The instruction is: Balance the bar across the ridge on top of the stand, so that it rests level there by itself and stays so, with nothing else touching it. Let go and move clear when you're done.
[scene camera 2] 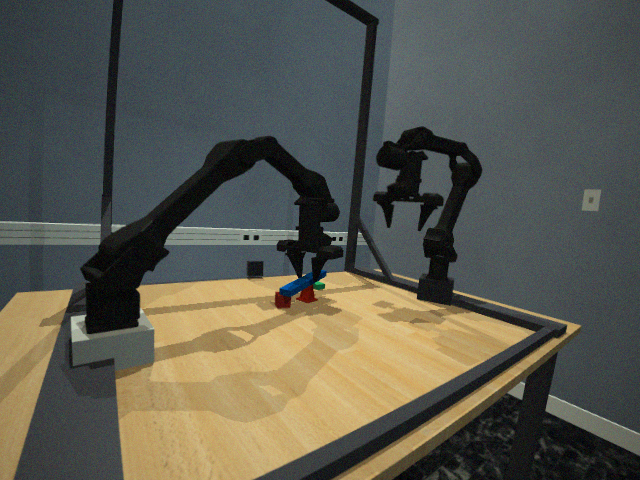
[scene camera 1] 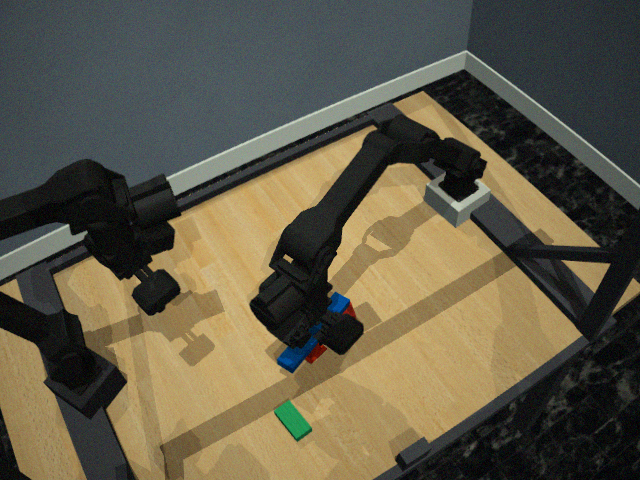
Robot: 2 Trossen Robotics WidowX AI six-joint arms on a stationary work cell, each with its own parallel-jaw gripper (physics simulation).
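Frame: origin at the left arm's base, x ahead, y up, z right, level; centimetres.
Seen in the pictures: left gripper, fingertip midpoint: (scene camera 2: 403, 229); right gripper, fingertip midpoint: (scene camera 2: 307, 279); left arm's base, origin of the base link: (scene camera 2: 437, 278) (scene camera 1: 79, 374); right arm's base, origin of the base link: (scene camera 2: 111, 322) (scene camera 1: 458, 187).
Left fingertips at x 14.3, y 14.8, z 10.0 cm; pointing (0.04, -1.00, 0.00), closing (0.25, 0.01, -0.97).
Note:
Pixels of each thing's top centre, then the offset from my left fingertips to it.
- blue bar, middle of its top: (scene camera 1: 314, 325) (scene camera 2: 305, 274) dx +15.0, dy -14.1, dz +21.8 cm
- red block, middle of its top: (scene camera 1: 344, 310) (scene camera 2: 283, 293) dx +22.4, dy -18.2, dz +23.9 cm
- flat green block, middle of its top: (scene camera 1: 292, 419) (scene camera 2: 314, 281) dx -0.3, dy -19.8, dz +26.1 cm
The blue bar (scene camera 1: 295, 357) (scene camera 2: 293, 287) lies across the top of the red stand (scene camera 1: 315, 353) (scene camera 2: 307, 295). A red block (scene camera 1: 350, 310) (scene camera 2: 282, 300) stands under or right beside the bar's end at the left in scene camera 2; whether they touch, and whether the bar is level, I cannot tell. My right gripper (scene camera 1: 321, 333) (scene camera 2: 307, 279) points down over the bar's middle, partly open, with its fingertips close to the bar's sides and nothing gripped. It hides the ridge in scene camera 1. My left gripper (scene camera 1: 142, 273) (scene camera 2: 404, 227) is wide open, empty and high above the table, apart from the bar.
A flat green block (scene camera 1: 293, 420) (scene camera 2: 320, 285) lies on the table, below the bar in scene camera 1 and behind it in scene camera 2. The right arm's pale base block (scene camera 1: 457, 213) (scene camera 2: 113, 348) and dark frame rails stand along the table's edges.

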